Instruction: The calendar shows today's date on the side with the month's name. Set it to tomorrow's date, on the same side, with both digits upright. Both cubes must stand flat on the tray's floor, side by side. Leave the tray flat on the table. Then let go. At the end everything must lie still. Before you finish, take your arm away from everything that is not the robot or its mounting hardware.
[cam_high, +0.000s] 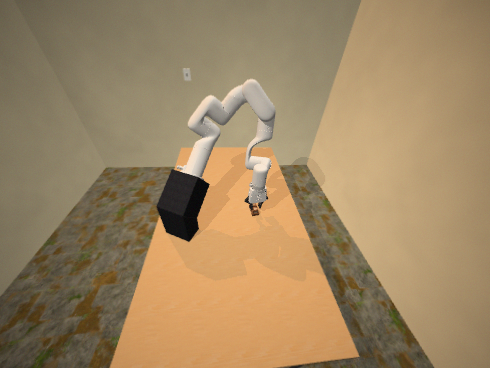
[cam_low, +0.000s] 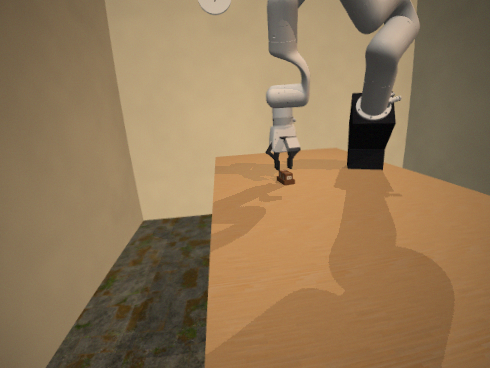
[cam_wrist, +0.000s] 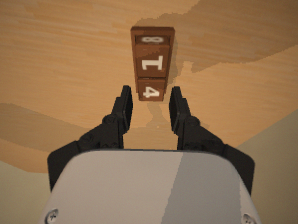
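My gripper is now 40 mm above the brown digit cube.
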